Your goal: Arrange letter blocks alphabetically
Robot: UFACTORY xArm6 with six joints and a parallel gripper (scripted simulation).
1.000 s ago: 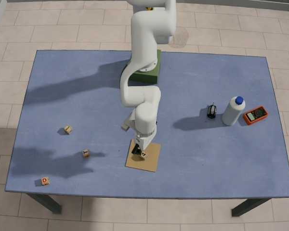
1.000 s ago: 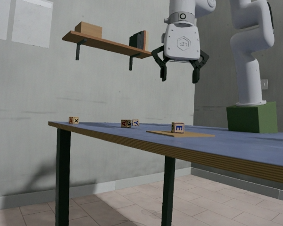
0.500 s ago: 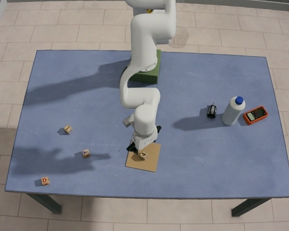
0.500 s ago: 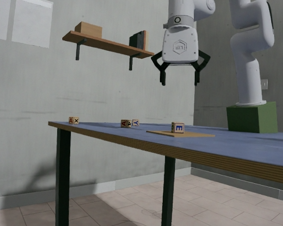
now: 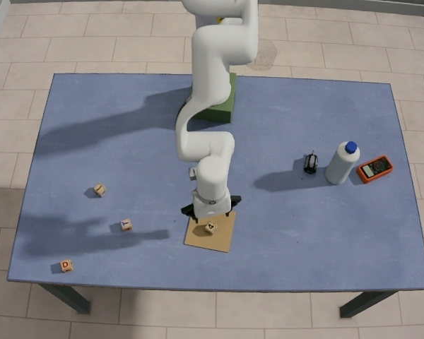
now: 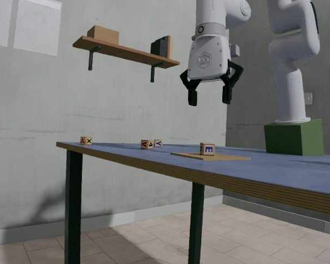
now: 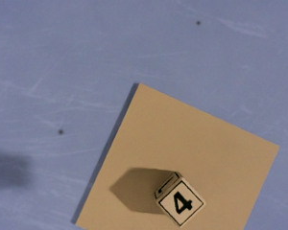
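The tan mat is 10 mm behind my hand and 140 mm below it. Round my hand: black object (200 mm behind, 380 mm to the left, 120 mm below); then wooden block (80 mm ahead, 460 mm to the right, 120 mm below); then orange multimeter (150 mm behind, 600 mm to the left, 120 mm below).
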